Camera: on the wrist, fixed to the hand. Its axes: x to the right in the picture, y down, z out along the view.
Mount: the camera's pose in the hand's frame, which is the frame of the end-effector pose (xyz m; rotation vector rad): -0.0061 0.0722 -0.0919 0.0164 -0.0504 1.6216
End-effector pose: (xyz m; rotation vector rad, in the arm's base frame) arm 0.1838 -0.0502 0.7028 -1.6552 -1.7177 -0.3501
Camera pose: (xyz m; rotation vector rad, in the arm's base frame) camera 0.2796 -0.1033 0.7439 -2.4127 -0.0066 0.4825
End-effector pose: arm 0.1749 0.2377 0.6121 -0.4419 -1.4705 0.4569
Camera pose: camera 0.2647 0.2943 0.5628 -1.5905 -0.8539 1.7230
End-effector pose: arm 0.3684 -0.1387 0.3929 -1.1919 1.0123 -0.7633
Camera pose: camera 0.2787 -0.1515 0.3188 -0.0915 1.4890 0.5455
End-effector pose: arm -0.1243 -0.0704 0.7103 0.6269 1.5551 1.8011
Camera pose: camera -0.1999 -0.1406 0.7656 -1.6674 -0.6335 -1.9174
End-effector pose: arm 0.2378 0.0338 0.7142 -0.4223 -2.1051 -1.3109
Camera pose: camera 0.3133 -0.0145 0.7894 -1.6441 -1.0467 -0.2571
